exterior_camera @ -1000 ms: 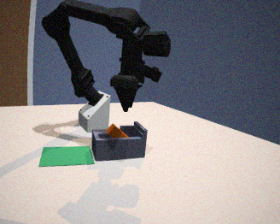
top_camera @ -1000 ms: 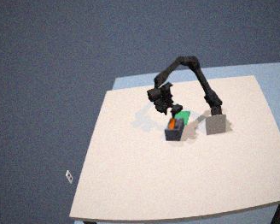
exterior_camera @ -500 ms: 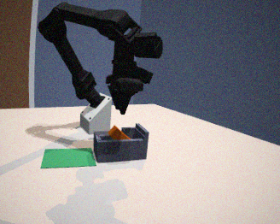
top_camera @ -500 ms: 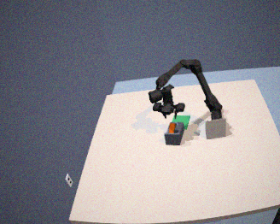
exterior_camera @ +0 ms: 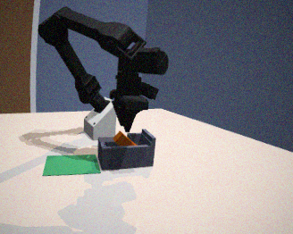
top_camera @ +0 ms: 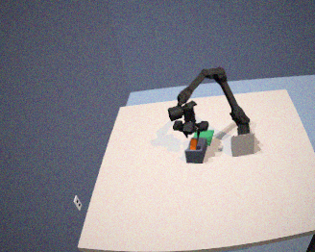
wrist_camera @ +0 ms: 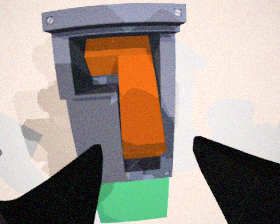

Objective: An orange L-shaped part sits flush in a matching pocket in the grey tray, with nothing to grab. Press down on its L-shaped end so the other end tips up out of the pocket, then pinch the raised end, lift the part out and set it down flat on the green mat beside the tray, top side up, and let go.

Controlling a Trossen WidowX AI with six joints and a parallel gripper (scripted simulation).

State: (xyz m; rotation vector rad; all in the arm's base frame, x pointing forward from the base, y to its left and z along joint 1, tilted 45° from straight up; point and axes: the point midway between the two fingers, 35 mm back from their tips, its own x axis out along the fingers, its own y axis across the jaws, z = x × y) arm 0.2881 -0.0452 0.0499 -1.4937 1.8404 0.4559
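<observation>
My gripper tip is now 10 mm past the orange part, 40 mm to the right of it and 70 mm above it. The rest, counted from my gripper tip: green mat (60 mm behind, 130 mm to the right, 120 mm below).
</observation>
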